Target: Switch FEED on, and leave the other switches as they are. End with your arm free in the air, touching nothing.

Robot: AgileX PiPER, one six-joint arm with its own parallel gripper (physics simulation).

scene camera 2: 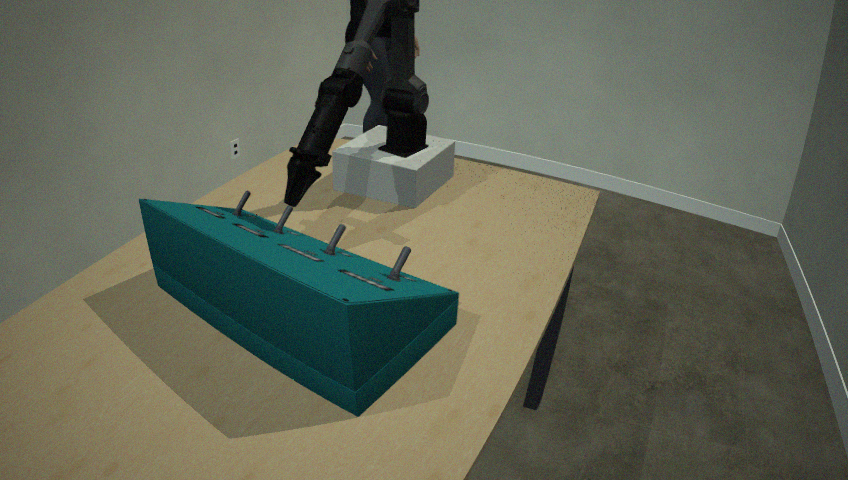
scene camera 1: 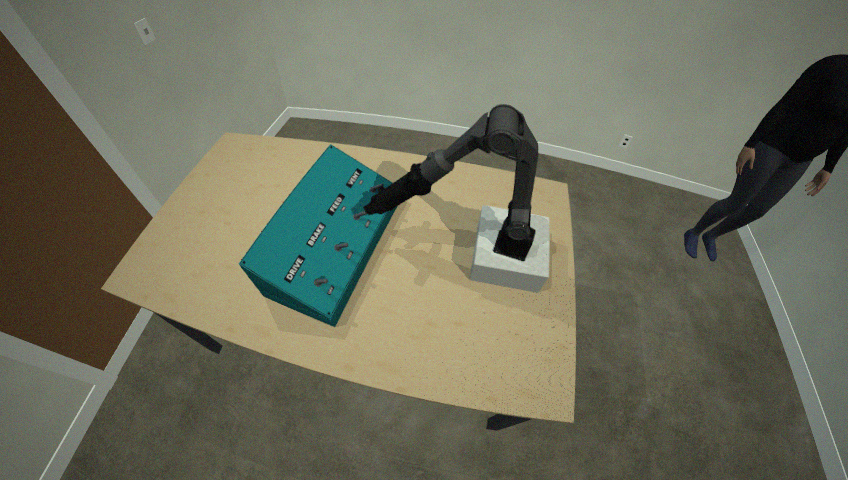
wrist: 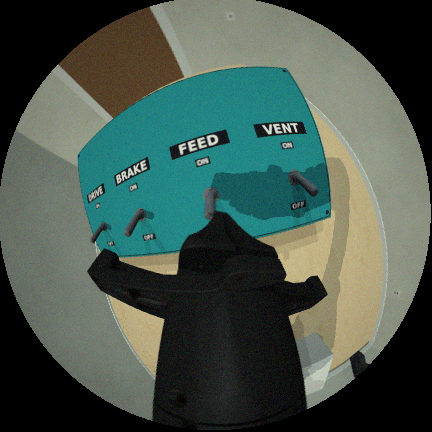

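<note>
The teal switch box [scene camera 1: 279,237] [scene camera 2: 249,309] [wrist: 240,95] carries four levers. The FEED lever [scene camera 1: 358,215] [scene camera 2: 283,220] [wrist: 210,202] leans toward its OFF side, away from its ON label [wrist: 202,161]; its OFF label is hidden in the wrist view. The VENT lever [scene camera 2: 242,203] [wrist: 304,183], BRAKE lever [scene camera 1: 341,246] [scene camera 2: 336,238] [wrist: 134,222] and DRIVE lever [scene camera 1: 321,281] [scene camera 2: 401,262] [wrist: 99,232] also lean toward OFF. My gripper [scene camera 1: 368,209] [scene camera 2: 289,204] [wrist: 218,220] is shut and empty, its tip right at the FEED lever's upper end. I cannot tell whether they touch.
The white base block [scene camera 1: 505,277] [scene camera 2: 374,178] [wrist: 316,356] holds my arm on the wooden table [scene camera 1: 452,350] [scene camera 2: 505,237]. A person [scene camera 1: 779,148] [scene camera 2: 376,89] stands on the floor beyond the arm's base.
</note>
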